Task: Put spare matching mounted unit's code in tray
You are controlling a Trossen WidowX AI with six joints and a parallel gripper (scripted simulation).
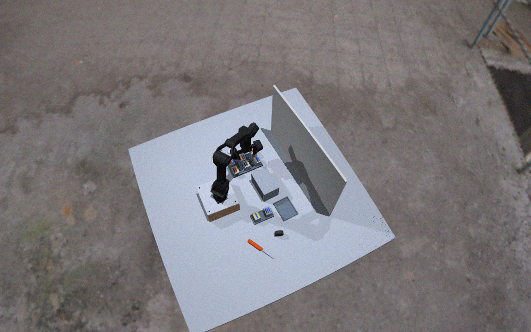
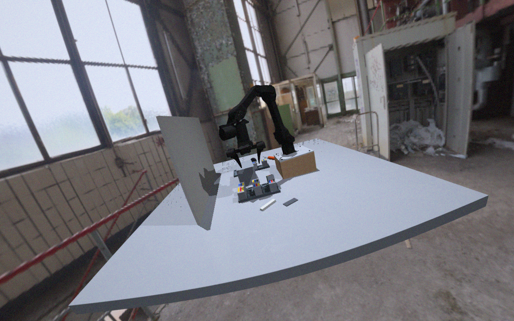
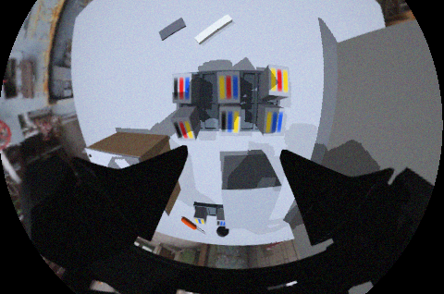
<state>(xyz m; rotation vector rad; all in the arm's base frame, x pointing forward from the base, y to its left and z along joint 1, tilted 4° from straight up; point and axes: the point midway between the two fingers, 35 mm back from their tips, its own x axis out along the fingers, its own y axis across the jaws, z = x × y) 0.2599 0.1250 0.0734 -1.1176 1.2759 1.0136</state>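
Now: the grey spare 10 mm to the left of my gripper tip and 90 mm below it. The rest, counted from my gripper tip: tall grey block 10 mm ahead, 170 mm to the right, 80 mm below; then white upright panel 260 mm ahead, 200 mm to the right, 90 mm above; then white stick 10 mm behind, 180 mm to the left, 130 mm below.
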